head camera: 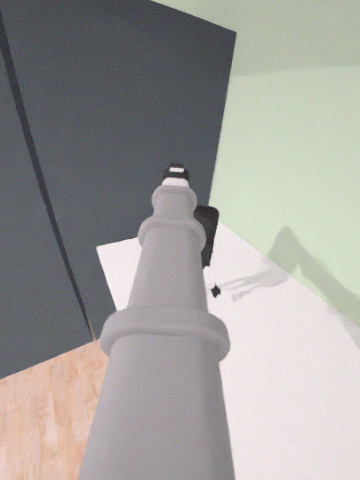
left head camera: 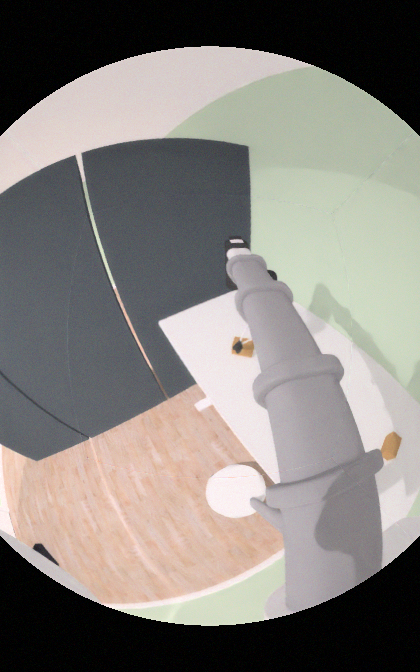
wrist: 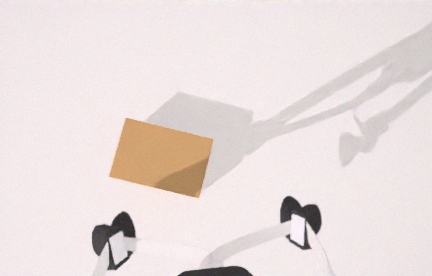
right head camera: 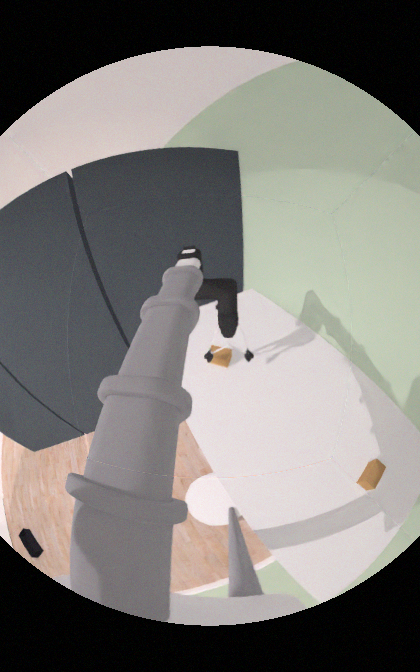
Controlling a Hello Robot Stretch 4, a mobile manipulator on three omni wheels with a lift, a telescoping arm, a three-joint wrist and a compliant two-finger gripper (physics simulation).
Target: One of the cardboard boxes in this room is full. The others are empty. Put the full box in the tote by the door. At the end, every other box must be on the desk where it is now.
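Frame: origin at the robot's base, x down, y right, z back, level; centimetres.
Where they show: gripper, fingertip midpoint: [wrist: 208,221].
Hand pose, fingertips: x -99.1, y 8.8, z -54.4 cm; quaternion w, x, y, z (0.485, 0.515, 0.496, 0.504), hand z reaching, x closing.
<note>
After its pixels a point has its place.
A brown cardboard box [left head camera: 246,348] [right head camera: 221,356] [wrist: 160,157] {x -97.2, y 4.8, z -60.7 cm} is on the white desk [head camera: 300,390] {x -92.2, y 38.4, z -27.3 cm} [left head camera: 200,340] [right head camera: 290,415] [wrist: 60,75] {x -92.2, y -6.6, z -72.0 cm}, near its far end. Its top looks closed and plain; its contents do not show. A second brown box [left head camera: 391,446] [right head camera: 371,474] stands at the desk's near right part. My gripper [right head camera: 229,356] [wrist: 208,221] {x -99.1, y 8.8, z -54.4 cm} is open and empty, above the desk. In the wrist view the first box lies beyond the fingertips, ahead and left of their midpoint, and apart from them. The arm hides part of the gripper in the head and left head views. I cannot identify the tote.
Tall dark panels [head camera: 125,125] {x -145.0, y -23.5, z -105.8 cm} [left head camera: 165,225] [right head camera: 160,200] stand behind the desk's far end. A green wall [head camera: 300,150] {x -143.3, y 50.1, z -93.2 cm} [left head camera: 300,210] [right head camera: 290,225] runs along its right side. A round white top [left head camera: 232,492] [right head camera: 207,500] is beside the desk. A small black object [left head camera: 46,554] [right head camera: 31,543] is at the lower left.
</note>
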